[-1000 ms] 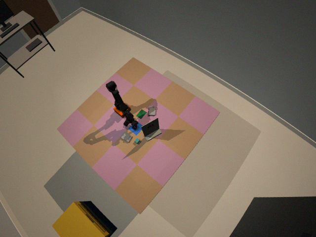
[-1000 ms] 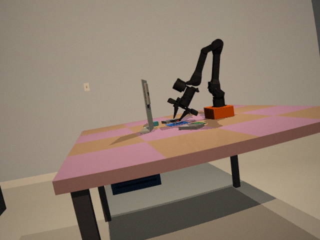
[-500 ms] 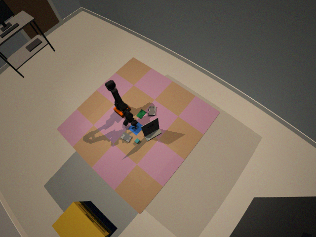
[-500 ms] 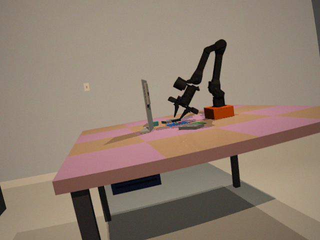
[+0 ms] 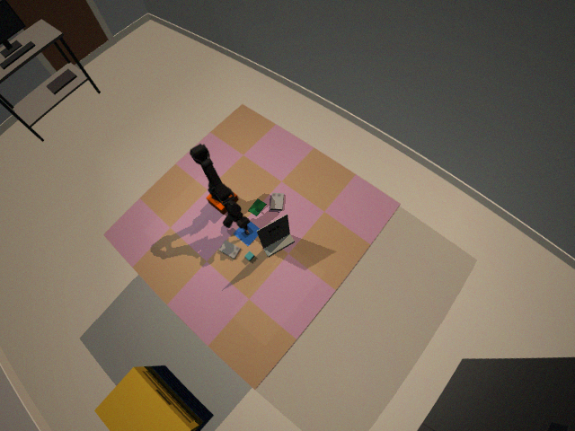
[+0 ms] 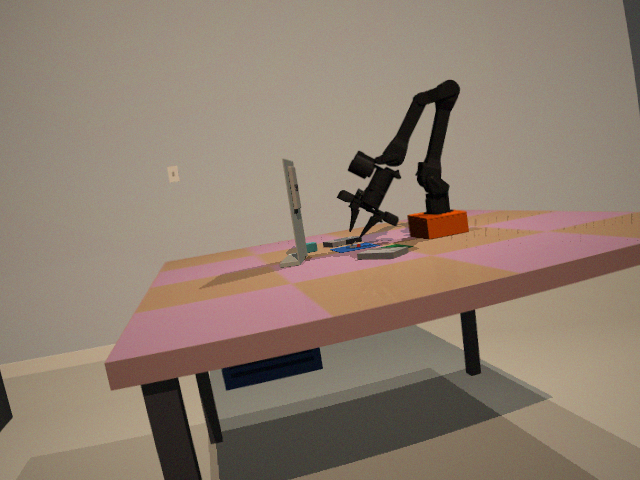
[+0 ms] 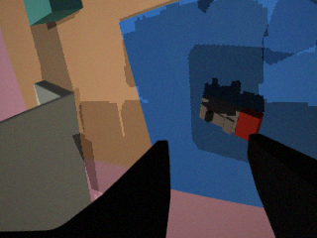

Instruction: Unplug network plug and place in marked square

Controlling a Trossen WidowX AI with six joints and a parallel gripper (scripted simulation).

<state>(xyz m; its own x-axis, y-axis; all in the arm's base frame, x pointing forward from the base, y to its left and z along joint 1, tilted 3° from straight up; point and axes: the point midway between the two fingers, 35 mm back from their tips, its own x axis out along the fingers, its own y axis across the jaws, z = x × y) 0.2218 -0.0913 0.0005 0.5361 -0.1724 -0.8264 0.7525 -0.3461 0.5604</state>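
Now: gripper tip 1 cm short of the red plug and 3 cm above it. The rest, counted from my gripper tip: teal block 9 cm ahead, 12 cm to the right, 3 cm below; blue marked square 1 cm ahead, 4 cm below; grey panel 19 cm ahead, 2 cm to the left, 9 cm above.
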